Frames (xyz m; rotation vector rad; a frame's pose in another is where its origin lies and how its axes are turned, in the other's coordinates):
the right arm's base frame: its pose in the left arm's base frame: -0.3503 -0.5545 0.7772 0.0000 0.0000 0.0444
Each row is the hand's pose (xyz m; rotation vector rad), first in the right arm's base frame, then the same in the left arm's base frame.
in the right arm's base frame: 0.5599 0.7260 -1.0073 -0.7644 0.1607 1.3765
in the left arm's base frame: 0.1768 0.1956 -0.2301 -0.7719 0.1445 1.4185
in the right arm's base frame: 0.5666 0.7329 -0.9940 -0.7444 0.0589 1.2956
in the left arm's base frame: 0.1832 0.2028 -0.2168 -0.7493 0.0426 1.3378
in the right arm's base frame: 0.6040 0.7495 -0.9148 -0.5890 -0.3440 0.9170
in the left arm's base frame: 0.2198 0.2211 -0.1376 -0.5833 -0.3583 0.9596
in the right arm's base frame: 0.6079 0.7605 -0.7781 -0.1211 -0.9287 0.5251
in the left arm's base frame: 0.2232 0.2322 -0.0009 -0.1007 -0.9331 0.5662
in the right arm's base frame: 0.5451 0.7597 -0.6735 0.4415 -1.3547 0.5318
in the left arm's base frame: 0.1605 0.2286 0.1037 0.4725 -1.3474 0.5684
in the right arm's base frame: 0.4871 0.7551 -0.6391 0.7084 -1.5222 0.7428
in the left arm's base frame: 0.1028 0.2215 0.1381 0.7442 -1.5106 0.7761
